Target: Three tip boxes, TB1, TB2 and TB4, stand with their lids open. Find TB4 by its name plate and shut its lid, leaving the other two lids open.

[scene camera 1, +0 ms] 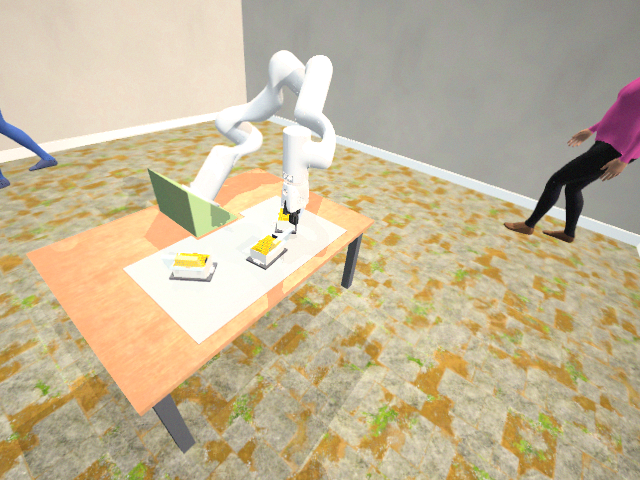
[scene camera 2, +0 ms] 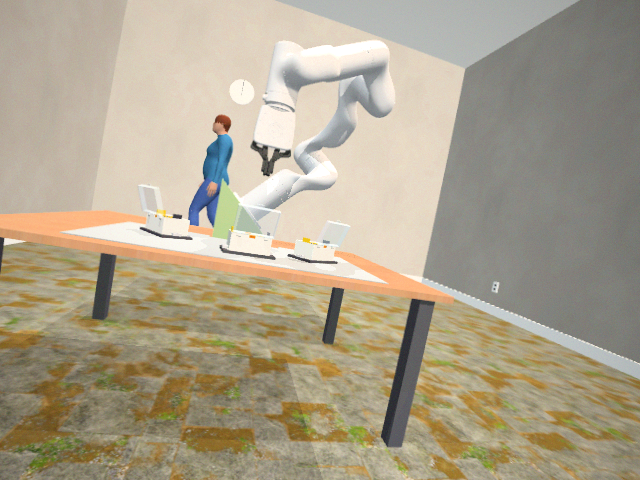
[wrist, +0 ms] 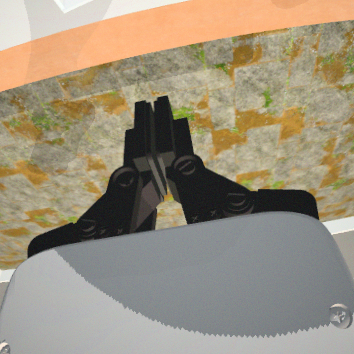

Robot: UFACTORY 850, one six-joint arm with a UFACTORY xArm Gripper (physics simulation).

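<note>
The middle box, TB4 (scene camera 1: 264, 246) (scene camera 2: 249, 243), stands on the mat with its clear lid (scene camera 2: 262, 219) upright and open. The left box (scene camera 1: 191, 268) (scene camera 2: 168, 225) and the right box (scene camera 1: 283, 214) (scene camera 2: 313, 252) also have open lids. Name plates are too small to read here. My gripper (scene camera 1: 294, 221) (scene camera 2: 267, 171) (wrist: 158, 120) is shut and empty, fingertips together, pointing down. It hangs well above the boxes, apart from them, and partly covers the right box in scene camera 1. The wrist view shows a corner of a clear lid (wrist: 70, 4) at the top.
A green panel (scene camera 1: 175, 198) (scene camera 2: 222, 211) stands behind the boxes near the robot's base. The boxes stand on a pale mat (scene camera 1: 199, 315) (scene camera 2: 118, 232) on the wooden table (scene camera 1: 87, 289) (scene camera 2: 77, 218) (wrist: 150, 37). The table's edge and the floor beyond show in the wrist view.
</note>
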